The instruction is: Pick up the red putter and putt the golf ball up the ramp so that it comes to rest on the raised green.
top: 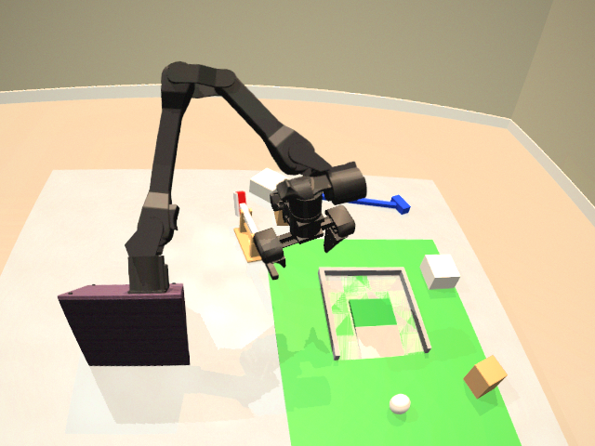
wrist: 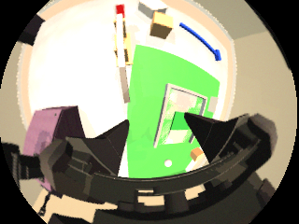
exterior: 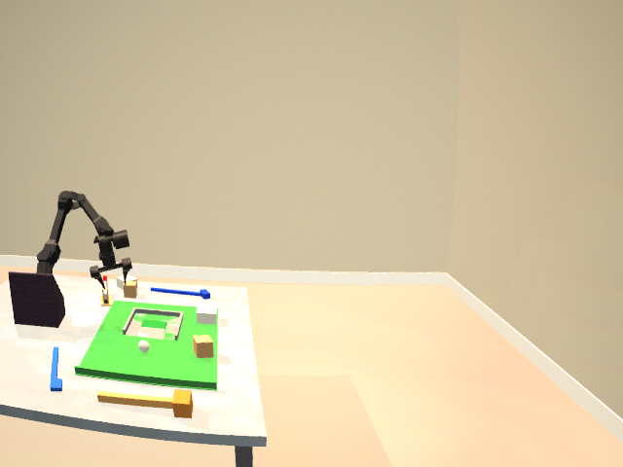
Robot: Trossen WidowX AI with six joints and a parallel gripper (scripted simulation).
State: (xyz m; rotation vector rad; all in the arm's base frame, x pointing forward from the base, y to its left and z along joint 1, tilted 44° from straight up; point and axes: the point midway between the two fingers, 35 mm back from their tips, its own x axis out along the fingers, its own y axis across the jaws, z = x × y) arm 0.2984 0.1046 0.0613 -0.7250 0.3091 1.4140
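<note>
Right now my gripper tip is 8 cm past the red putter, 16 cm to the right of it and 7 cm above it. Also, from my gripper tip: mat: 17 cm ahead, 18 cm to the right, 13 cm below; blue putter: 27 cm ahead, 34 cm to the left, 12 cm below; white golf ball: 14 cm ahead, 31 cm to the right, 11 cm below.
</note>
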